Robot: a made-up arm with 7 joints.
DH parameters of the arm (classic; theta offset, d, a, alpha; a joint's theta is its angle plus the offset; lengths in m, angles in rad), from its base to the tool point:
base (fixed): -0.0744 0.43 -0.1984 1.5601
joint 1: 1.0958 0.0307 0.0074 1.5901
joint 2: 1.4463 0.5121 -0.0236 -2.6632
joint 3: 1.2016 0.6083 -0.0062 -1
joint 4: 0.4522 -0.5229 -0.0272 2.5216
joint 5: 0.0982 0 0.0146 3.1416
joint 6: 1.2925 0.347 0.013 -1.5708
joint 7: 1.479 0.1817 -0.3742 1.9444
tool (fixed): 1.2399 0.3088 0 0
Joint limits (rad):
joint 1: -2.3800..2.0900
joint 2: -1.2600..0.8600
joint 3: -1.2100..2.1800
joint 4: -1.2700..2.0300
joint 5: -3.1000..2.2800
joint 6: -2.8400..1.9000
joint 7: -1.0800..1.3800
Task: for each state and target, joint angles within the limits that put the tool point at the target. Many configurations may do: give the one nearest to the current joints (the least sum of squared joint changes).
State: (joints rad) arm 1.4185 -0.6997 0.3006 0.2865 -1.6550 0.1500 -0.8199
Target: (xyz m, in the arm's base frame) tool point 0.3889 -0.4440 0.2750
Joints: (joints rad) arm 1.4179 -0.7325 0.4016 0.5200 -1.5396 0.0186 -0.3685
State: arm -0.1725 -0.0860 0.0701 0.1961 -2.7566 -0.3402 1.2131
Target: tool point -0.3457 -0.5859 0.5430
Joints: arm -0.3597 -0.8289 0.3861 0.3165 -2.8730 -0.2013 1.3800
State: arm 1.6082 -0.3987 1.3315 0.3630 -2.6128 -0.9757 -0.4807
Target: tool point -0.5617 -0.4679 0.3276
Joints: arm 1.6994 -0.7995 2.1800 0.6823 -2.6529 -0.9314 0.0772
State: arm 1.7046 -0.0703 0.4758 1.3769 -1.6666 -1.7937 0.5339
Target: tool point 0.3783 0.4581 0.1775
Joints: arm 1.1276 0.3755 -0.1517 1.3724 -1.2027 -2.2543 0.0983
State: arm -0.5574 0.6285 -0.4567 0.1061 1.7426 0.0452 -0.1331
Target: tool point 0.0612 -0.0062 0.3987
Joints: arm -0.6610 0.7264 -0.5916 -0.0366 1.6313 0.1514 0.0743
